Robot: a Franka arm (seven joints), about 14 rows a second.
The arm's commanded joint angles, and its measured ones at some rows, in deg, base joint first. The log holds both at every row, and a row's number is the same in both.
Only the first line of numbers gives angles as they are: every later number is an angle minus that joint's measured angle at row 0.
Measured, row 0:
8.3, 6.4, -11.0, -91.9, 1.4, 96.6, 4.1
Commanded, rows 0 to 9:
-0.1, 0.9, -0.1, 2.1, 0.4, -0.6, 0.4
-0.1, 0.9, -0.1, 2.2, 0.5, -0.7, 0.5
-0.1, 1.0, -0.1, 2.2, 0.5, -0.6, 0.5
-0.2, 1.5, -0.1, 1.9, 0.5, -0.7, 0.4
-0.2, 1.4, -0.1, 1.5, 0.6, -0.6, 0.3
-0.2, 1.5, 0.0, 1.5, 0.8, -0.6, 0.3
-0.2, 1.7, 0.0, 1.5, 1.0, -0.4, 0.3
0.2, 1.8, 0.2, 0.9, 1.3, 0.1, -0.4
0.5, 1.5, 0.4, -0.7, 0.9, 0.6, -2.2
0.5, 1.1, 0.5, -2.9, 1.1, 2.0, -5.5
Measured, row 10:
0.2, 1.5, 0.4, -0.3, 0.3, 0.3, -1.6
